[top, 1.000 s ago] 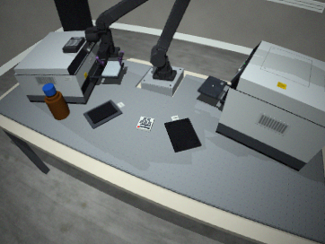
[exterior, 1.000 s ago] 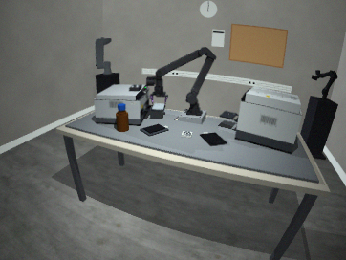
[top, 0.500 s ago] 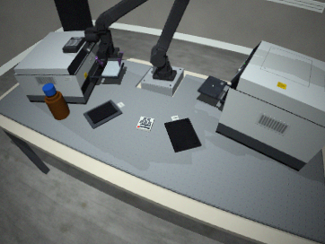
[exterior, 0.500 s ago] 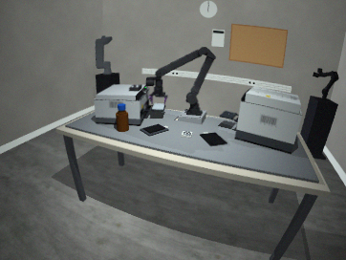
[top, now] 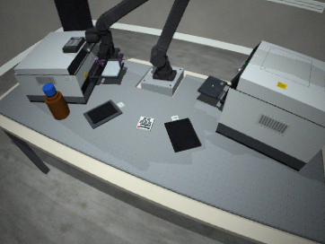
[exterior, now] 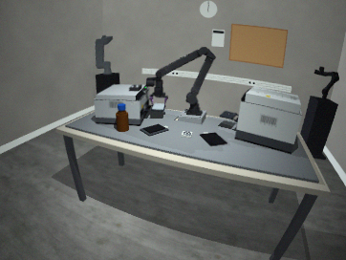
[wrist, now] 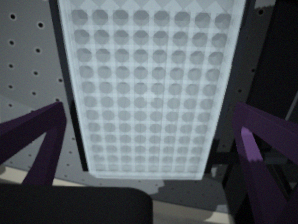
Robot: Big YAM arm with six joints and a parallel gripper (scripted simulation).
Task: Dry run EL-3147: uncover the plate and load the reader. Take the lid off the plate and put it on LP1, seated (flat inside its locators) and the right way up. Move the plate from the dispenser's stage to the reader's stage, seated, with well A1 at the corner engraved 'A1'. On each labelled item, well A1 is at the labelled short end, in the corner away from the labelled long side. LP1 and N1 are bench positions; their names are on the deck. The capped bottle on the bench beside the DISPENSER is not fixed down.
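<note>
My hand is 2 cm above the white multi-well plate. Also, from my hand: label: 17 cm ahead, 12 cm to the left, 11 cm below; then lidded plate: 26 cm ahead, 9 cm below, 6 cm to the left; then LP1 pad: 25 cm ahead, 10 cm below, 6 cm to the left.
</note>
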